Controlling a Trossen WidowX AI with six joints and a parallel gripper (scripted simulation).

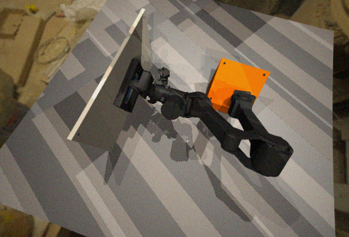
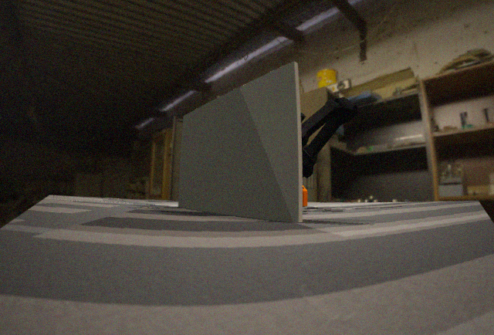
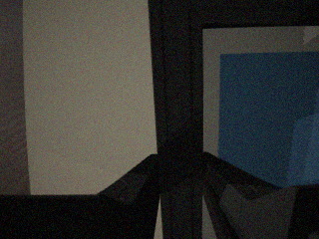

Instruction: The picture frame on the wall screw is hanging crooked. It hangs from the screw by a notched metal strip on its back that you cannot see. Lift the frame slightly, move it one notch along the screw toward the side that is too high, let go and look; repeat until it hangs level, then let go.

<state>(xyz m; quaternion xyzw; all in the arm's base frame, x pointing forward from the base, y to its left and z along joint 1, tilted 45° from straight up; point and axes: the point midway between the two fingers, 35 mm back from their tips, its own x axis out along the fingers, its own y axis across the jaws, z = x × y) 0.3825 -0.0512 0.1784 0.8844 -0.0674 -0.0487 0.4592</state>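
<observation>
My gripper tip is 1 cm to the left of the picture frame and 5 cm above it. From my gripper tip the other things lie so: grey wall panel 2 cm ahead, 1 cm to the right, 6 cm below.
</observation>
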